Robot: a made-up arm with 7 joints. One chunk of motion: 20 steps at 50 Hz.
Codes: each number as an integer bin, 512 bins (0 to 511) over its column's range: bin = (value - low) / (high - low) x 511, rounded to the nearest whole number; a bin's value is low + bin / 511 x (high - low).
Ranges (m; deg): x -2.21..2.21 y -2.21..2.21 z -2.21..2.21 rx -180..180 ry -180..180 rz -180..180
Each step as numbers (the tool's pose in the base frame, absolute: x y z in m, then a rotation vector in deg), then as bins.
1 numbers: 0.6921 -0.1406 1.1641 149.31 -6.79 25.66
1 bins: 336 239 390 467 246 292
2 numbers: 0.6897 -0.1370 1.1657 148.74 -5.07 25.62
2 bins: 335 240 390 467 248 292
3 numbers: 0.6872 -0.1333 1.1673 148.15 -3.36 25.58
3 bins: 335 240 390 466 251 292
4 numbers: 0.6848 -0.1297 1.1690 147.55 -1.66 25.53
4 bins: 335 241 391 465 253 292
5 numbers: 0.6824 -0.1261 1.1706 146.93 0.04 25.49
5 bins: 334 241 391 464 256 292
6 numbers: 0.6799 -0.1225 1.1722 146.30 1.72 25.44
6 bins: 334 241 391 463 258 292
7 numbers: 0.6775 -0.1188 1.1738 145.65 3.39 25.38
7 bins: 334 242 391 462 260 292
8 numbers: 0.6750 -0.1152 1.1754 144.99 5.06 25.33
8 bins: 334 242 391 461 263 291
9 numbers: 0.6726 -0.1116 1.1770 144.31 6.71 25.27
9 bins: 333 243 392 460 265 291
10 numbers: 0.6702 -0.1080 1.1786 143.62 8.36 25.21
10 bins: 333 243 392 459 267 291
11 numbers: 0.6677 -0.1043 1.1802 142.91 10.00 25.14
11 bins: 333 243 392 458 270 291
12 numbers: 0.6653 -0.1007 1.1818 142.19 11.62 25.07
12 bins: 332 244 392 457 272 291
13 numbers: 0.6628 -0.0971 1.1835 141.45 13.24 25.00
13 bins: 332 244 392 456 274 291
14 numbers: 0.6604 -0.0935 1.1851 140.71 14.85 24.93
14 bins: 332 245 393 455 277 291
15 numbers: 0.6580 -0.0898 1.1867 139.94 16.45 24.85
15 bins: 332 245 393 454 279 291
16 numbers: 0.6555 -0.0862 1.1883 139.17 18.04 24.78
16 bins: 331 246 393 453 281 291
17 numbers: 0.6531 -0.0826 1.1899 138.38 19.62 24.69
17 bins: 331 246 393 452 283 291
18 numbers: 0.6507 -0.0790 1.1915 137.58 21.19 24.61
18 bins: 331 246 393 451 286 290
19 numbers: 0.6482 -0.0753 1.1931 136.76 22.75 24.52
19 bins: 330 247 393 450 288 290
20 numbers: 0.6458 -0.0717 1.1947 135.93 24.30 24.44
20 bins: 330 247 394 448 290 290
